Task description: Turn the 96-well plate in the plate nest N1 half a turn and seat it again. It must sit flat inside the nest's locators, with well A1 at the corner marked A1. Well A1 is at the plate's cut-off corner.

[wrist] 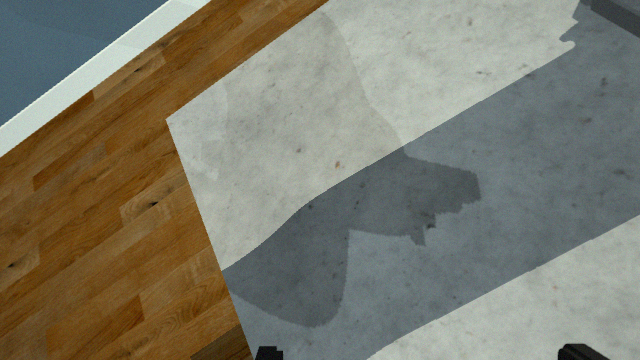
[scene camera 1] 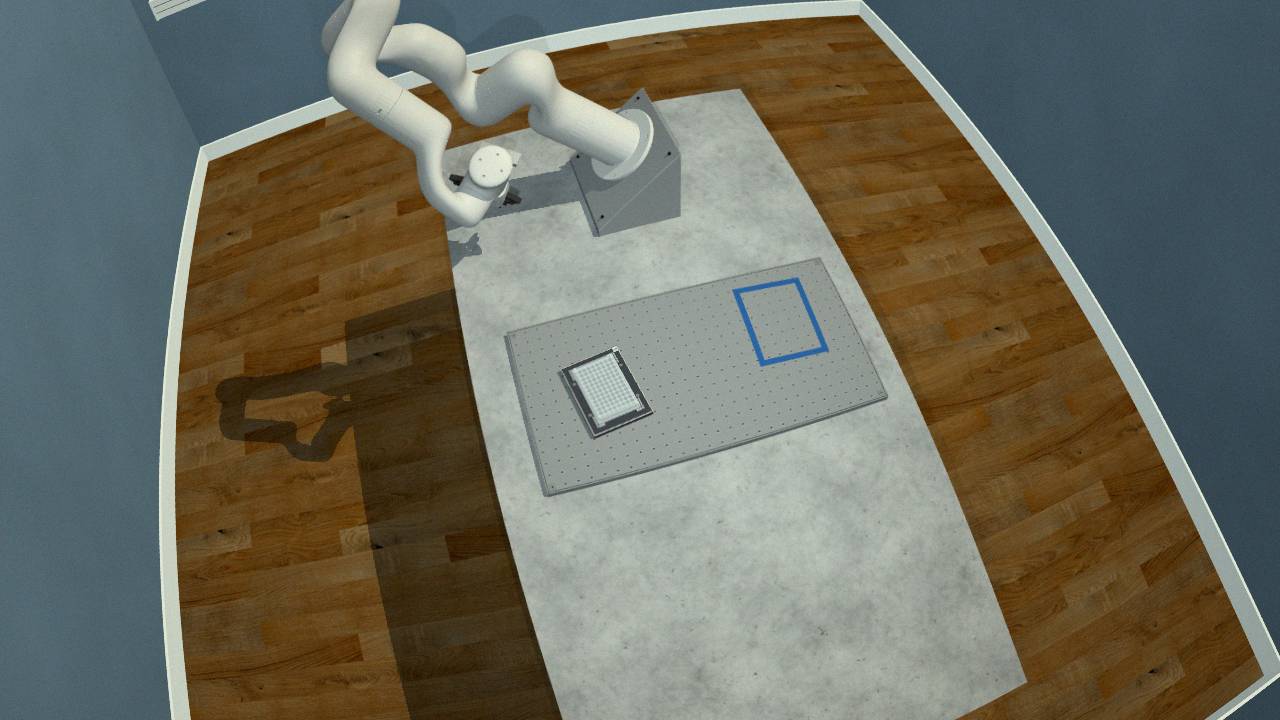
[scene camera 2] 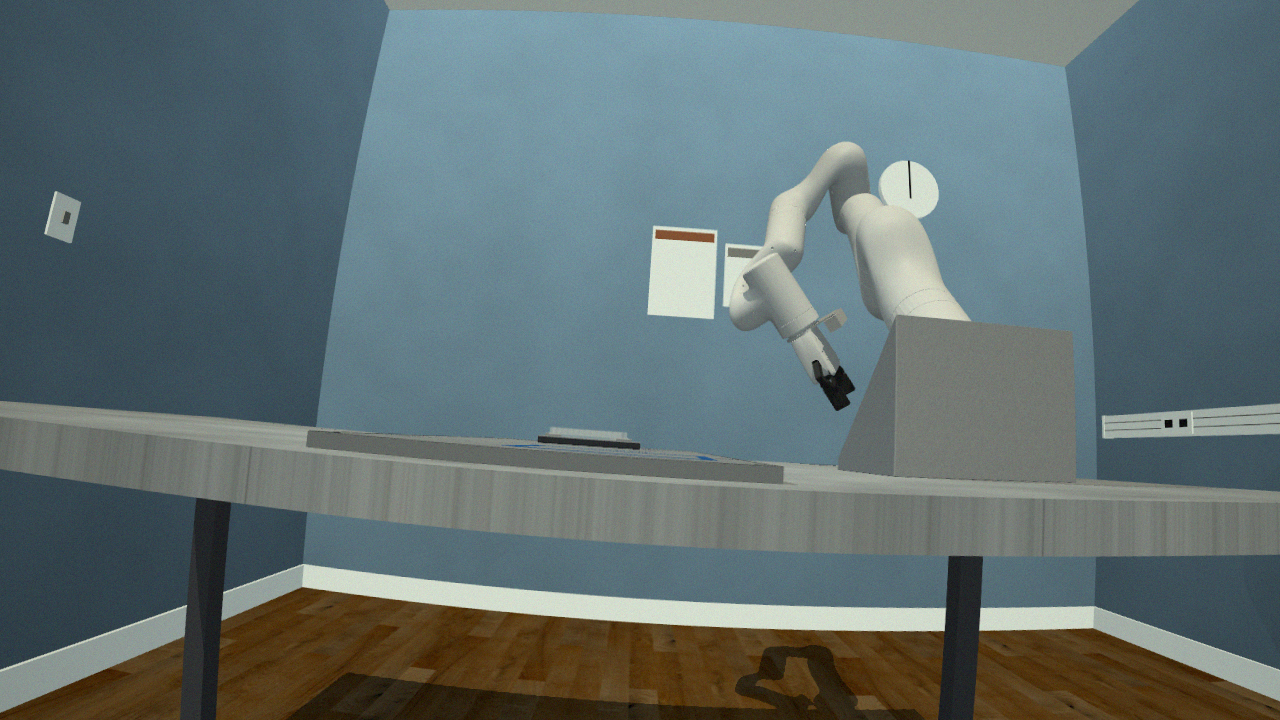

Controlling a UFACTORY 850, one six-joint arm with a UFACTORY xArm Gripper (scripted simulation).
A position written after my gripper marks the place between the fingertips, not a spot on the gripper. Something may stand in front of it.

I see my gripper (scene camera 2: 846, 400), a 96-well plate (scene camera 1: 606, 390) and a dark plate nest (scene camera 1: 576, 390).
The wrist view misses the 96-well plate: it is out of frame.
